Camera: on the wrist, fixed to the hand. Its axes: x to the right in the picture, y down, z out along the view.
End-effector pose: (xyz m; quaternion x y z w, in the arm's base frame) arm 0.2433 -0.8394 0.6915 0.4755 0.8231 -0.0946 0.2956
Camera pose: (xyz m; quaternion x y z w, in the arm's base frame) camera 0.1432 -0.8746 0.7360 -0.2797 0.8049 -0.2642 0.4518
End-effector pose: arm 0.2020 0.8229 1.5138 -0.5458 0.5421 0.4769 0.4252
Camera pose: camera 0.3029 0.7713 1.5334 -0.6570 -0.1770 0.2933 0.6716
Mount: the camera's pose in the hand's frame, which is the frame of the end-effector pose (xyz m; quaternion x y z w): -0.0139 -0.0970 -0.0602 -0.1562 -0.2861 -0.6483 0.6881
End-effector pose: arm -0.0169 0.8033 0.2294 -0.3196 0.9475 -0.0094 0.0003
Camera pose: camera 0.0525 0.7356 0.2913 -0.8369 0.4462 0.2328 0.2153
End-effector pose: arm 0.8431 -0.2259 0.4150 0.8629 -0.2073 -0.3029 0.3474
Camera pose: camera 0.8874 -0.1242 0.3846 0.5872 0.3647 -0.7129 0.1182
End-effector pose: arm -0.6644 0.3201 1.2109 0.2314 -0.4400 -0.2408 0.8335
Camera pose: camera -0.6396 0.2636 1.1138 0.2454 -0.3536 -0.8410 0.3277
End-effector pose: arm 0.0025 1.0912 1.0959 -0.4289 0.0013 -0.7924 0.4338
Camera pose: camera -0.1015 1.1390 1.0847 0.5904 0.2775 0.7035 0.2818
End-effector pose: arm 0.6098 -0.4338 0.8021 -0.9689 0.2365 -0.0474 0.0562
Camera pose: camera 0.6343 -0.3470 0.8735 0.8423 0.4740 -0.2451 0.0757
